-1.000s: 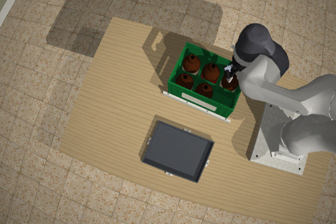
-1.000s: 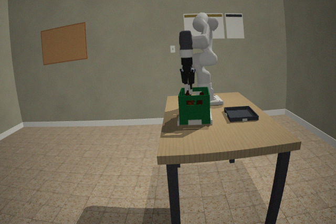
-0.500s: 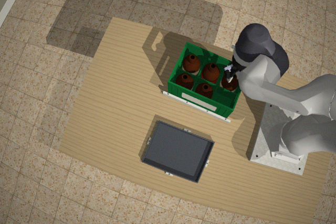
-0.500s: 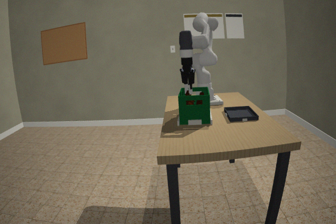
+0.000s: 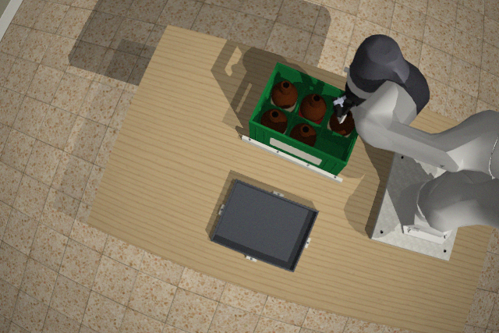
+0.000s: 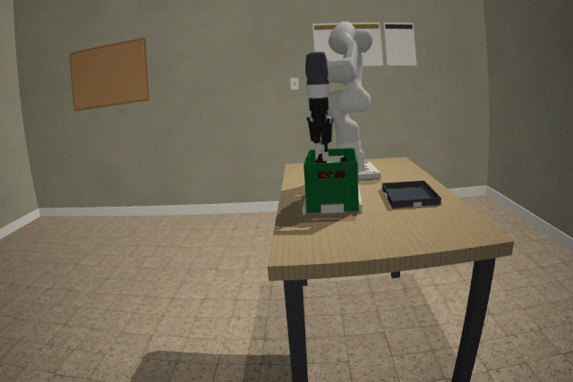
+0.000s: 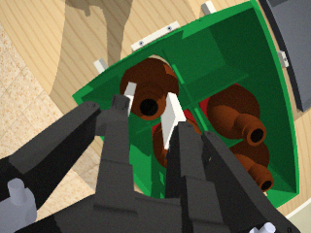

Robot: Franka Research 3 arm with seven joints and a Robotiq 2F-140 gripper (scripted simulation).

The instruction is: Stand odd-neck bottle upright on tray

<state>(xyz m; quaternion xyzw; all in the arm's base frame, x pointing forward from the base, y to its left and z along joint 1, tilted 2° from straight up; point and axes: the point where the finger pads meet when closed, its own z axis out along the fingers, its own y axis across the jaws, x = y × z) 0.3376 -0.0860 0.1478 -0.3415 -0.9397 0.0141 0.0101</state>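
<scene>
My gripper is now 90 mm above the green crate, 80 mm short of it and 50 mm to the right of it. The rest, counted from my hand: glass bottle 90 mm to the left, 90 mm below, 80 mm ahead; then dark grey tray 350 mm to the left, 160 mm below, 50 mm ahead.
</scene>
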